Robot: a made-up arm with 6 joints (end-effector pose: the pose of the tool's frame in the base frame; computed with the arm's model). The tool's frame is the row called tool. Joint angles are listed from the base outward.
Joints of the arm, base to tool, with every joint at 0 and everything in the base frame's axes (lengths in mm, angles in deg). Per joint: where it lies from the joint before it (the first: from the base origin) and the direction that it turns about. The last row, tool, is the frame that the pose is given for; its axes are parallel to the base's.
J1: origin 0 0 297 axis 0 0 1
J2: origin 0 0 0 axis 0 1 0
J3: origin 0 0 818 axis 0 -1 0
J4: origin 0 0 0 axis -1 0 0
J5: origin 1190 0 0 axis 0 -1 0
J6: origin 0 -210 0 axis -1 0 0
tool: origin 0 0 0
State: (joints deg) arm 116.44 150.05 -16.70 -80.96 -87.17 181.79
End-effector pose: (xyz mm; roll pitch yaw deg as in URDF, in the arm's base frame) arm 384.6 -699.4 -482.6 74.39 -8.13 -148.69
Working (the frame after each row of the table, in the pose's form):
after J1: 0.0 0.0 297.0 0.00 0.00 116.44
after J2: 0.0 0.0 297.0 180.00 29.95 -63.56
after J3: -181.8 365.7 -411.8 180.00 13.25 -63.56
after J4: -181.8 365.7 -411.8 -99.04 13.25 -63.56
after J5: 333.9 -671.5 -684.5 -103.82 -8.13 -148.69
after J6: 384.6 -699.4 -482.6 74.39 -8.13 -148.69

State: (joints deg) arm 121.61 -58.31 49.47 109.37 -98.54 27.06
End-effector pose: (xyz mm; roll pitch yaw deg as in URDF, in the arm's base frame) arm 594.8 -1099.4 1799.4 -9.79 13.98 15.64
Working (the frame after each row of the table, in the pose's form):
after J1: 0.0 0.0 297.0 0.00 0.00 121.61
after J2: 0.0 0.0 297.0 0.00 -58.31 121.61
after J3: 364.8 -592.8 726.7 180.00 -72.22 -58.39
after J4: 364.8 -592.8 726.7 70.63 -72.22 -58.39
after J5: 555.3 -902.2 1859.9 17.27 13.98 15.64
after J6: 594.8 -1099.4 1799.4 -9.79 13.98 15.64

